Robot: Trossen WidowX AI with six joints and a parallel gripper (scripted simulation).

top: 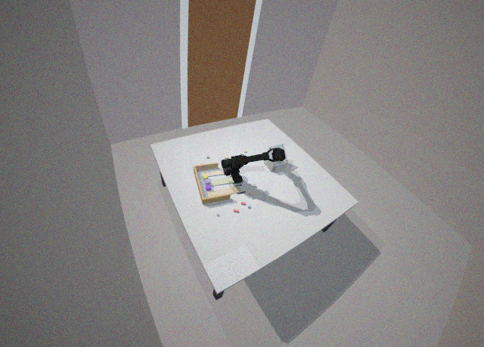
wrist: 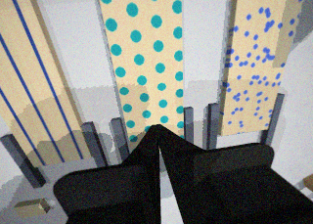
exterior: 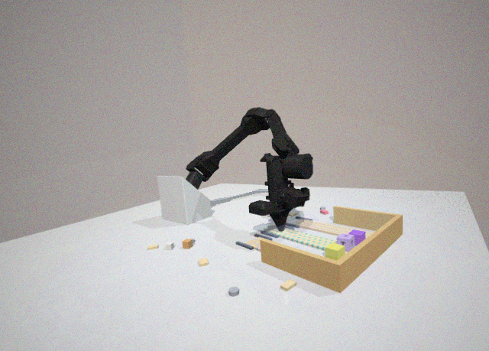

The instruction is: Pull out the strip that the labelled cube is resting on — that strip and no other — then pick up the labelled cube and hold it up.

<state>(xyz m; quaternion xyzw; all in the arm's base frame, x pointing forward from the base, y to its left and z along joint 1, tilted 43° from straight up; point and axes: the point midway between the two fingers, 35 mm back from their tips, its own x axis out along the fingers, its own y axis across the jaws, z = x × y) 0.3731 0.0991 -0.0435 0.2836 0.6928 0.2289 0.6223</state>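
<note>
My gripper tip is 200 mm short of the labelled cube, 20 mm to the left of it and 10 mm below it. Also, from my gripper tip: tan chip (220 mm to the right, 170 mm ahead); then orange block (210 mm to the right, 160 mm behind).
</note>
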